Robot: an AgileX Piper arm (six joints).
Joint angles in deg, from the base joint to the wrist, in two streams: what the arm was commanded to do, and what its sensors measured. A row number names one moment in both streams.
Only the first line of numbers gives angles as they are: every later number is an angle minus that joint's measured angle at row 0.
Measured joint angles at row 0: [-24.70 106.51 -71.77 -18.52 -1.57 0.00]
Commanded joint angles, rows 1 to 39: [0.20 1.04 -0.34 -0.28 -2.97 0.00]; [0.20 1.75 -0.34 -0.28 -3.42 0.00]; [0.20 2.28 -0.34 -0.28 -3.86 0.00]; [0.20 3.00 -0.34 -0.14 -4.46 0.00]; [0.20 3.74 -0.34 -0.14 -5.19 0.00]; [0.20 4.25 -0.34 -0.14 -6.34 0.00]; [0.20 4.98 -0.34 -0.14 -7.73 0.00]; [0.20 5.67 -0.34 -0.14 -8.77 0.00]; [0.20 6.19 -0.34 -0.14 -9.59 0.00]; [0.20 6.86 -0.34 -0.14 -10.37 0.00]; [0.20 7.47 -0.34 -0.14 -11.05 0.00]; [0.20 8.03 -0.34 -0.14 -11.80 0.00]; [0.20 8.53 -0.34 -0.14 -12.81 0.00]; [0.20 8.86 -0.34 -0.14 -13.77 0.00]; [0.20 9.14 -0.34 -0.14 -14.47 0.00]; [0.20 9.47 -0.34 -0.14 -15.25 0.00]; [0.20 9.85 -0.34 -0.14 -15.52 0.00]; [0.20 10.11 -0.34 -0.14 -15.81 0.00]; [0.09 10.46 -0.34 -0.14 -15.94 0.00]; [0.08 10.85 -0.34 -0.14 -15.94 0.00]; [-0.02 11.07 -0.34 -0.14 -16.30 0.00]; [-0.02 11.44 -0.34 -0.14 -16.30 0.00]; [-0.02 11.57 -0.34 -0.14 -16.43 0.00]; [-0.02 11.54 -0.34 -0.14 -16.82 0.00]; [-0.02 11.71 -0.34 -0.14 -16.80 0.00]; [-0.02 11.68 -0.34 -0.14 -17.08 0.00]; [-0.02 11.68 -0.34 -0.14 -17.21 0.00]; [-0.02 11.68 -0.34 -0.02 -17.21 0.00]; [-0.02 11.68 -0.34 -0.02 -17.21 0.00]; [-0.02 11.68 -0.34 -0.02 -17.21 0.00]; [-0.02 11.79 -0.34 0.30 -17.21 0.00]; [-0.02 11.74 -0.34 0.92 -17.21 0.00]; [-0.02 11.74 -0.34 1.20 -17.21 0.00]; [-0.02 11.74 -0.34 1.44 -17.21 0.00]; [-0.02 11.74 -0.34 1.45 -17.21 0.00]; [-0.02 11.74 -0.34 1.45 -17.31 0.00]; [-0.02 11.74 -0.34 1.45 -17.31 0.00]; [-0.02 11.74 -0.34 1.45 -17.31 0.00]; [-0.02 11.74 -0.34 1.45 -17.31 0.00]
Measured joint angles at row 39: [0.00 11.84 -0.22 1.23 -17.00 0.00]
